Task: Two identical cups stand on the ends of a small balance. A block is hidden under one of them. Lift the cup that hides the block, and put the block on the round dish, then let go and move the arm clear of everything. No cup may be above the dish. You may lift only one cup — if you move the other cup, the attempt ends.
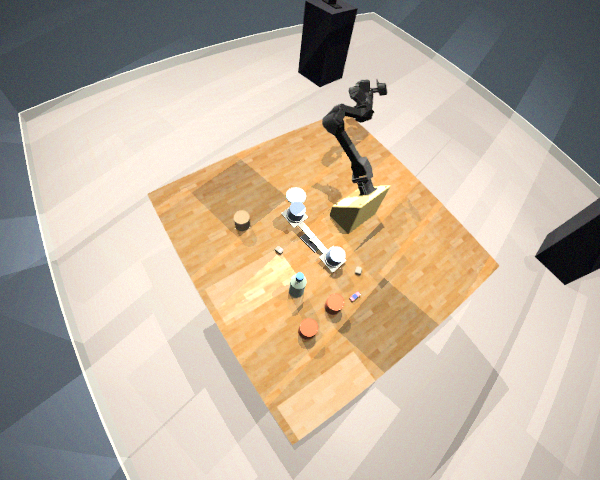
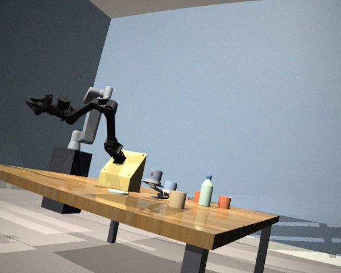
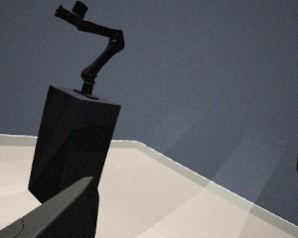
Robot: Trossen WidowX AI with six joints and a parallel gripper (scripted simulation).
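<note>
My gripper tip is now 700 mm short of the cup, 540 mm to the right of it and 310 mm above it. From my gripper tip the other things lie so: balance (710 mm ahead, 390 mm to the left, 350 mm below); then round dish (590 mm ahead, 150 mm to the left, 370 mm below); then balance beam (700 mm ahead, 390 mm to the left, 330 mm below).
</note>
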